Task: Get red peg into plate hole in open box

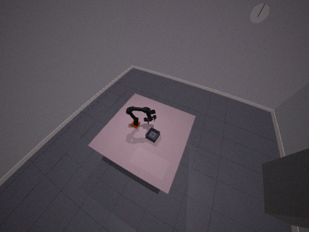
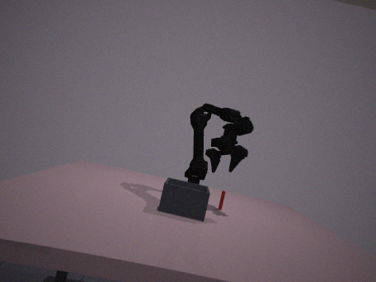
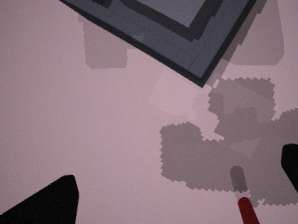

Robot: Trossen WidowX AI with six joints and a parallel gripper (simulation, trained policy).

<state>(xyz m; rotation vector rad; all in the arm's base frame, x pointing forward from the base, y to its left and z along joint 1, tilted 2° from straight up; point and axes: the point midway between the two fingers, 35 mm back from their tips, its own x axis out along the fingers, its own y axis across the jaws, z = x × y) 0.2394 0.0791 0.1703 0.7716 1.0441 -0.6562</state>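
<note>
Now: gripper tip 120 mm above the red peg, 90 mm past it and 50 mm to the right of it. Also, from my gripper tip: box (140 mm below, 130 mm to the right, 90 mm ahead).
</note>
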